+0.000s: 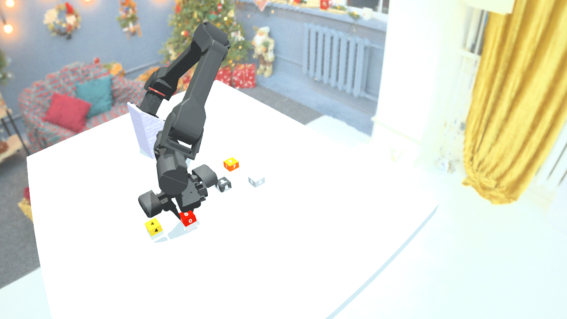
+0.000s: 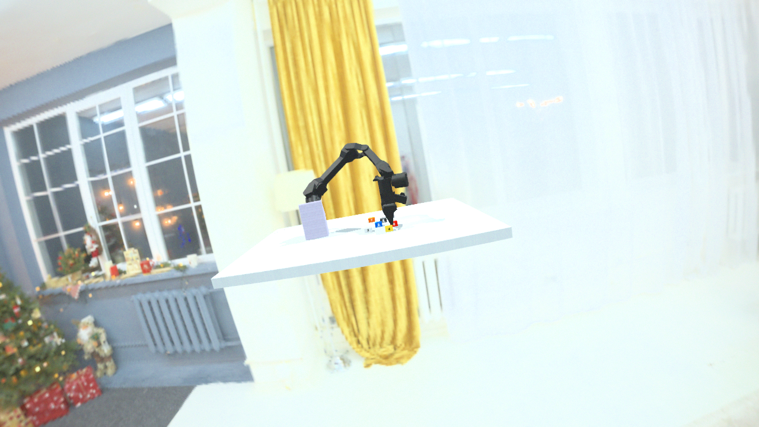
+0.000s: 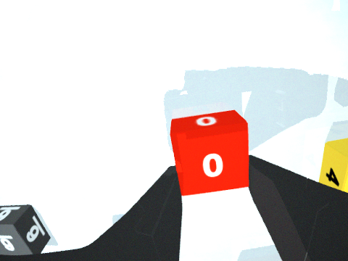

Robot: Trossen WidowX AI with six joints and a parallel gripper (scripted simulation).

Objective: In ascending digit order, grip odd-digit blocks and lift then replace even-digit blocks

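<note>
My gripper tip is now 10 mm short of the red block marked 0. Also, from my gripper tip: yellow block marked 4: 20 mm behind, 80 mm to the right; then white block marked 3: 110 mm behind, 30 mm to the right; then blue block: 60 mm behind, 50 mm to the left.
</note>
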